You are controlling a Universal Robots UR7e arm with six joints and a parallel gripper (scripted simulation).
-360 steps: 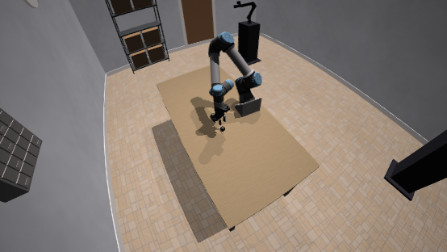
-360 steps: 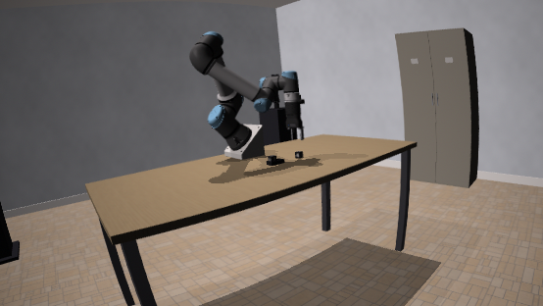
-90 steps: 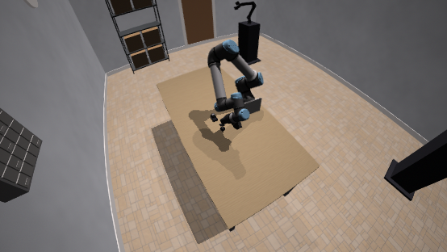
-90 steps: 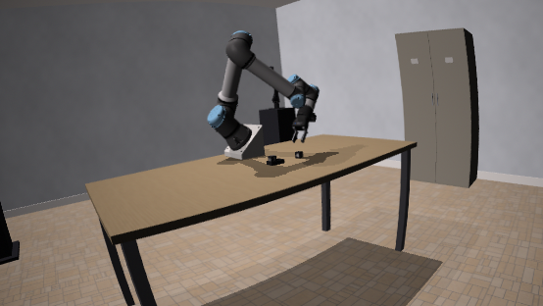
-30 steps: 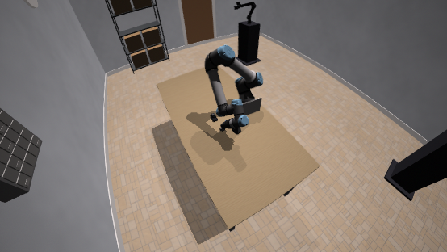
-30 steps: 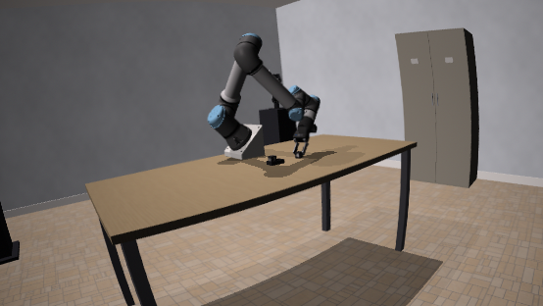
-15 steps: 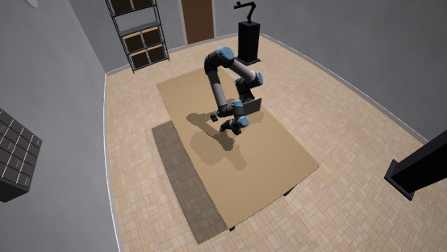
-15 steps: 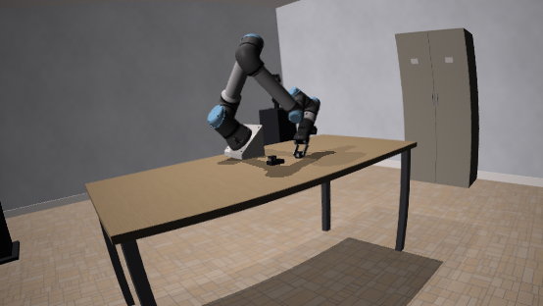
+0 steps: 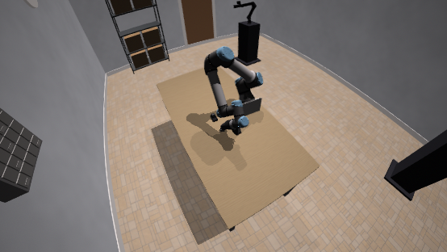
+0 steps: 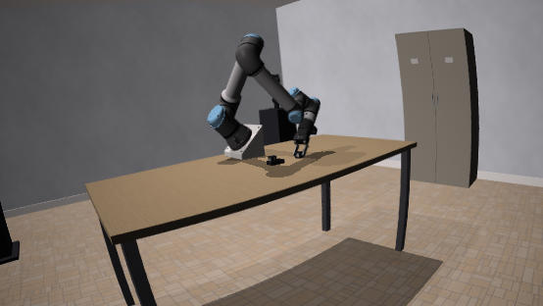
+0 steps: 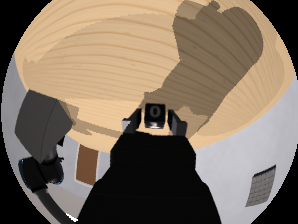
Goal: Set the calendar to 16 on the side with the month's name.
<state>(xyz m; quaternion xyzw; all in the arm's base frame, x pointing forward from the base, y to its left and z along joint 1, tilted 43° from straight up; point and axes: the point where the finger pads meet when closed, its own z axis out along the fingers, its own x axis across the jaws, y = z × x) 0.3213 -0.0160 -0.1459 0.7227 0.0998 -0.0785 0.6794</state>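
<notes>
My gripper is now 1 cm to the left of the black date cube and 1 cm above it. Round my hand: dark calendar tray: 1 cm behind, 16 cm to the right, 1 cm below.
</notes>
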